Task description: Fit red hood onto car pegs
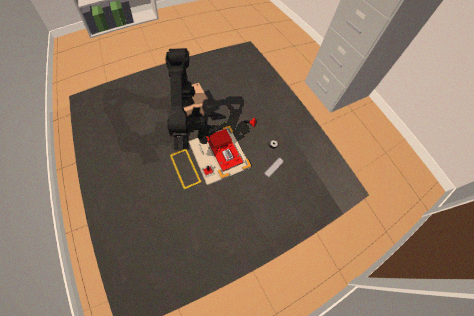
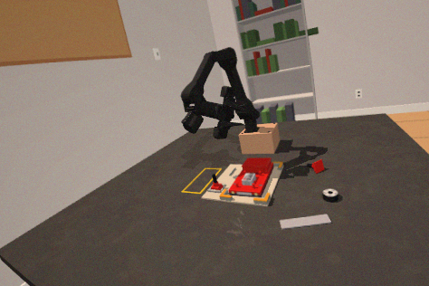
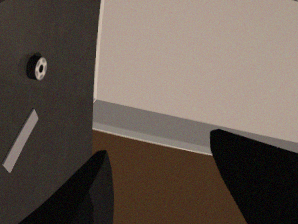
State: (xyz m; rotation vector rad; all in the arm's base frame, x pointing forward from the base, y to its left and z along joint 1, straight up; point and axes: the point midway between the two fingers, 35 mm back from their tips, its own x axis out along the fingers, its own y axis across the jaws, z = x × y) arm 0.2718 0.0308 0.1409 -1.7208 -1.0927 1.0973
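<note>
Right now the red hood is 19 cm below my gripper tip and 4 cm behind it. From my gripper tip the other things lie so: grey engine block (21 cm below, 6 cm ahead).
</note>
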